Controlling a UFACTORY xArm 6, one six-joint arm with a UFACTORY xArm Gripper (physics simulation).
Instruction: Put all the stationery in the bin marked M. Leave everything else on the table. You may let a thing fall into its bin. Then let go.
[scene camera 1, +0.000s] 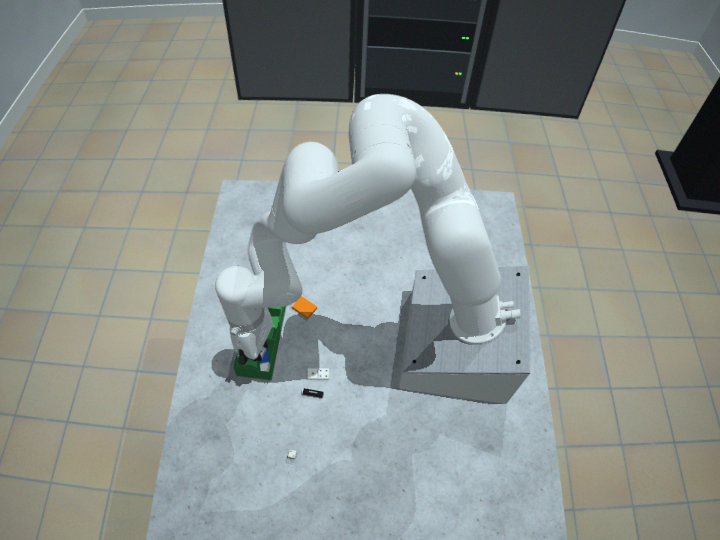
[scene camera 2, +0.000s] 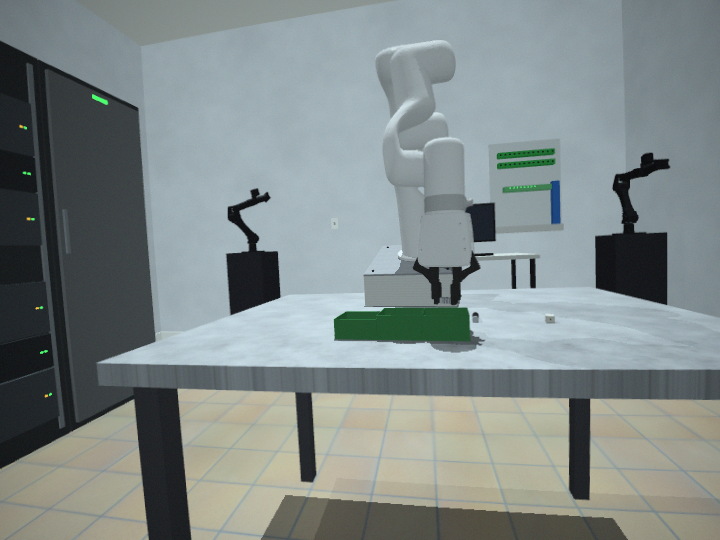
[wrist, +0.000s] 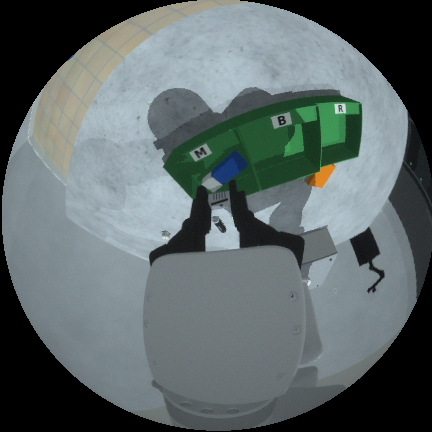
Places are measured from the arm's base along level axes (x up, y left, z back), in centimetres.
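Pixels of known places: gripper, between the fingertips: (scene camera 1: 258, 352) (scene camera 2: 446, 303) (wrist: 218, 192); arm's base, origin of its link: (scene camera 1: 478, 319) (scene camera 2: 417, 254).
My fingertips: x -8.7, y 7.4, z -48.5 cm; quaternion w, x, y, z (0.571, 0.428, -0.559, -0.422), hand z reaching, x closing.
Observation:
For each thing: its top centre in the pictures, then the offset to it from my fingertips. "spot": a spot on its surface instead. Level surfaces: height alone.
- small grey pencil sharpener, centre of its top: (wrist: 220, 204) (scene camera 2: 446, 297) dx +1.1, dy +0.2, dz +0.7 cm
- bin marked M, a spot on its surface: (wrist: 181, 171) (scene camera 1: 246, 372) spot: dx -3.6, dy +3.8, dz -2.8 cm
- white eraser, centre of its top: (wrist: 223, 174) (scene camera 1: 263, 358) dx -3.9, dy -0.4, dz +0.7 cm
- Bins B, centre of its top: (wrist: 288, 150) (scene camera 2: 401, 311) (scene camera 1: 261, 321) dx -1.3, dy -8.6, dz -0.7 cm
- R, a spot on its surface: (wrist: 333, 127) spot: dx -5.2, dy -18.2, dz +0.2 cm
- orange block, centre of its top: (wrist: 322, 175) (scene camera 1: 304, 306) dx -4.9, dy -15.8, dz +8.5 cm
- table, height of its surface: dx -5.9 cm
- white domino, centre of its top: (scene camera 1: 318, 373) dx -5.2, dy +1.7, dz +13.7 cm
- black cylinder, centre of its top: (wrist: 219, 227) (scene camera 1: 312, 391) dx -4.5, dy +6.7, dz +12.8 cm
- die, centre of its top: (scene camera 1: 292, 453) (scene camera 2: 549, 314) (wrist: 164, 237) dx -4.3, dy +21.5, dz +9.9 cm
My gripper (scene camera 1: 251, 356) (scene camera 2: 446, 300) (wrist: 218, 192) is shut on a small grey pencil sharpener (scene camera 2: 446, 300) (wrist: 218, 199) with ridges and a dark blade slot. It holds it just above the rim of the bin marked M (scene camera 1: 253, 373) (scene camera 2: 446, 326) (wrist: 181, 171), the end compartment of the green tray. A blue and white eraser (scene camera 1: 264, 360) (wrist: 228, 168) lies inside bin M. In scene camera 1 the fingers partly cover that bin. The floor of the bin is partly hidden.
Bins B (wrist: 272, 150) and R (wrist: 333, 127) adjoin M. An orange block (scene camera 1: 304, 306) (wrist: 321, 176) lies beside the tray. On the table (scene camera 1: 360, 494) lie a white domino (scene camera 1: 318, 373), a black cylinder (scene camera 1: 312, 393) (wrist: 219, 224) and a die (scene camera 1: 291, 454) (scene camera 2: 549, 318) (wrist: 166, 234).

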